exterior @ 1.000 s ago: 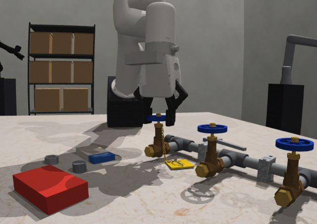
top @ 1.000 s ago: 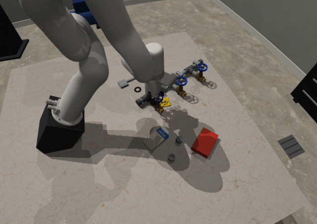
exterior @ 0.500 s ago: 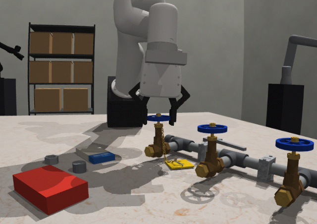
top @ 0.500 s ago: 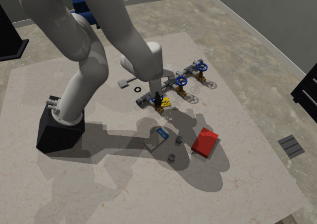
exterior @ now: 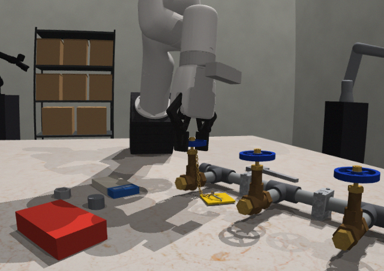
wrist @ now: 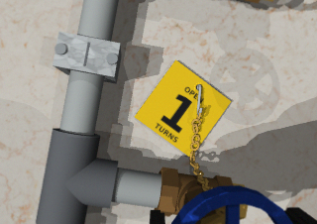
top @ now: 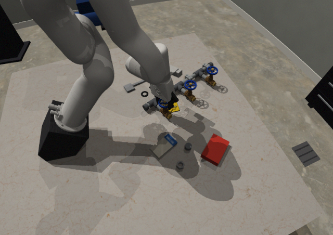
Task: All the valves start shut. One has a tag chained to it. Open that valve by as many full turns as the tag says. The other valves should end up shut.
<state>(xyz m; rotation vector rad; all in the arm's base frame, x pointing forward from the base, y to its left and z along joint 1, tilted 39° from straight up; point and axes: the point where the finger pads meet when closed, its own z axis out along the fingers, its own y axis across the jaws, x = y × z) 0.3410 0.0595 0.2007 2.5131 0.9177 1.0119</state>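
Right now the yellow tag is 6 cm ahead of my hand, 5 cm to the left of it and 10 cm below it. The rest, counted from my hand: grey paddle: 13 cm behind, 23 cm to the left, 10 cm below; blue-labelled grey pack: 3 cm behind, 16 cm to the right, 10 cm below; grey nut: 2 cm ahead, 26 cm to the right, 10 cm below.
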